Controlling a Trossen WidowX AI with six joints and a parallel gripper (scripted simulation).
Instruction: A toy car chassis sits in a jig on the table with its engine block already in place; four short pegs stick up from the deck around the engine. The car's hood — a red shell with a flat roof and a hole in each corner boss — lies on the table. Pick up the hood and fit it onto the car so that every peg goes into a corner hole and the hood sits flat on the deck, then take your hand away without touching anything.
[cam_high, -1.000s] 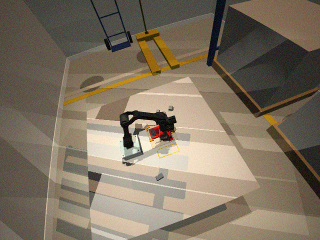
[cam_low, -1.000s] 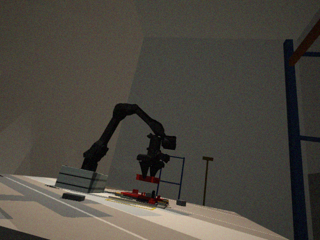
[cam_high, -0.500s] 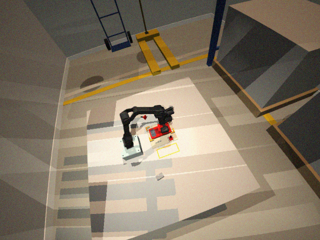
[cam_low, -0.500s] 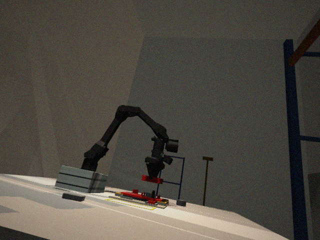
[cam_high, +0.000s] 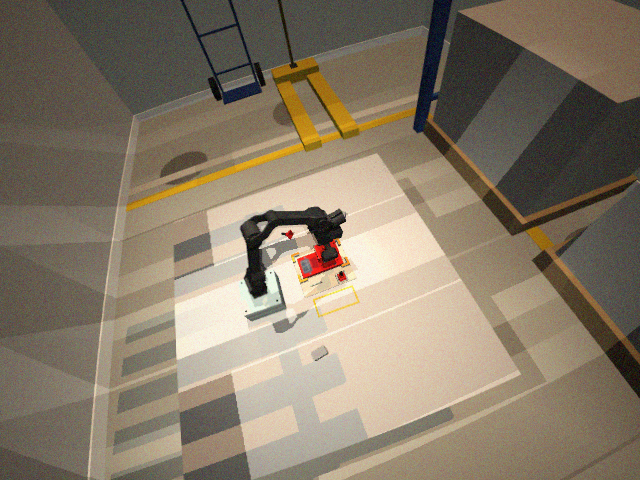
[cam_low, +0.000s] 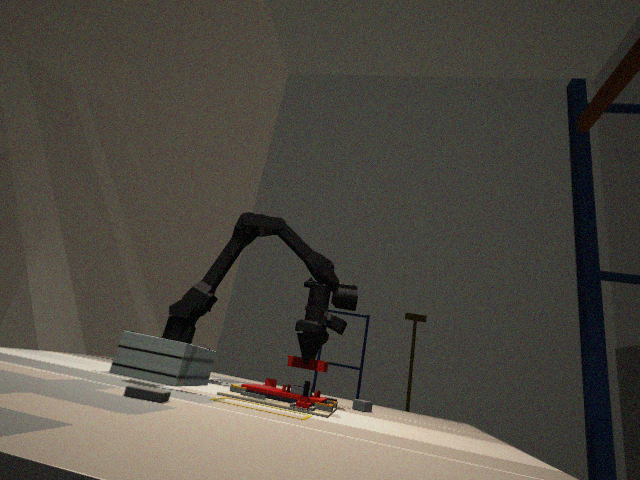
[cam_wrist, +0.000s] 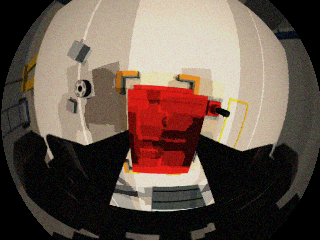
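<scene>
The jig plate is 40 mm behind my gripper tip, 10 mm to the right of it and 80 mm below it. The rest, counted from my gripper tip: red hood 10 mm above.
</scene>
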